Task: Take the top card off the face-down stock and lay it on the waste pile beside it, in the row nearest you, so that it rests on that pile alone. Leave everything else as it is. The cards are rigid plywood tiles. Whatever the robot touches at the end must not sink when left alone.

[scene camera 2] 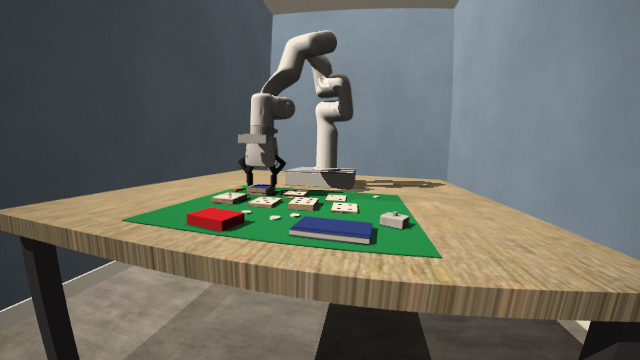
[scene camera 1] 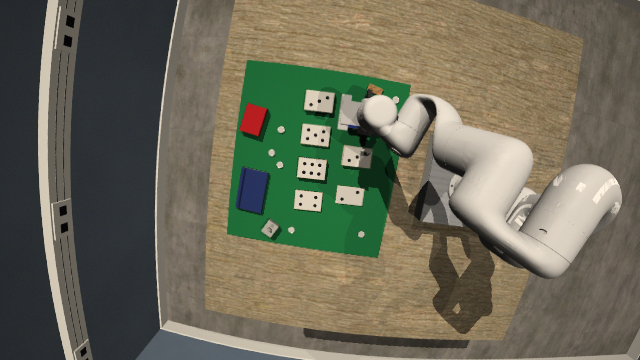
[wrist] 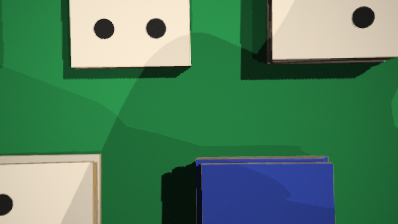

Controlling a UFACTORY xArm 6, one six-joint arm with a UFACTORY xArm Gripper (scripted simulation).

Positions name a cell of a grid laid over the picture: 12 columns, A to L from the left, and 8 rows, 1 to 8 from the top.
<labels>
blue book: scene camera 2 G6; scene camera 1 E5; not seen in the wrist view (out of frame)
</labels>
